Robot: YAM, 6 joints.
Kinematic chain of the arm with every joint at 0, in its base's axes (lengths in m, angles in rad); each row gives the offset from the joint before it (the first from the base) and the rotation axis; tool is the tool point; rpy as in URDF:
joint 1: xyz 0 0 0.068 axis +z
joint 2: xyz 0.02 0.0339 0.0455 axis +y
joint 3: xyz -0.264 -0.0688 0 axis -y
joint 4: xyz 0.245 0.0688 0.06 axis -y
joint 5: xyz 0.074 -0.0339 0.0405 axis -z
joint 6: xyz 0.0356 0 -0.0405 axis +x
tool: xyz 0 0 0 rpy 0 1.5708 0
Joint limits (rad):
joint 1: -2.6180..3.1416
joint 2: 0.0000..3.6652
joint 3: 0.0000..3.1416
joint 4: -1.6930..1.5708
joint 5: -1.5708..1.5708
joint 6: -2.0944..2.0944
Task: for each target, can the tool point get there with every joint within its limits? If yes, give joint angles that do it. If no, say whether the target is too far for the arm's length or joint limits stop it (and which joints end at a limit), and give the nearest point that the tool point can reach.
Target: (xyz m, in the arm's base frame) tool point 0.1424 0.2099 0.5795
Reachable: yes | joints 0.8506 1.8132 2.8120 -1.3215 -1.0801 1.2778
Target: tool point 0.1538 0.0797 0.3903
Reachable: yes | joints 0.6291 0.9380 0.6303 1.2757 0.8208 0.8167
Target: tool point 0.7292 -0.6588 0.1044
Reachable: no: too far | nearest point 0.4792 -0.4329 0.1076 | short by 0.337 m
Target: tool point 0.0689 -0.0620 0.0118
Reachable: yes | joints -0.9388 2.1290 0.3368 -0.5666 -0.5618 0.5429
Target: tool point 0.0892 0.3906 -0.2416
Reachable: yes | joints 1.3167 3.2016 1.6754 0.3980 -0.3394 1.0338
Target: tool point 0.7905 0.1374 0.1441
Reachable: no: too far | nearest point 0.6358 0.1105 0.1380 | short by 0.157 m
